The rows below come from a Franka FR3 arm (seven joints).
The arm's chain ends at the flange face. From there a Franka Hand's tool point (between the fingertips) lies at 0.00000 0.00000 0.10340 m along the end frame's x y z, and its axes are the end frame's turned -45 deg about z.
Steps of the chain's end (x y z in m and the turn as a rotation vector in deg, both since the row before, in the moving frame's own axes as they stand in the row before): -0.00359 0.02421 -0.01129 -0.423 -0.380 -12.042; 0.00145 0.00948 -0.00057 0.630 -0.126 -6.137
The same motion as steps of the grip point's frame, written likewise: -0.02067 0.01474 -0.01130 -0.030 -0.568 -12.042; -0.00509 0.00673 -0.00058 0.535 0.356 -6.137
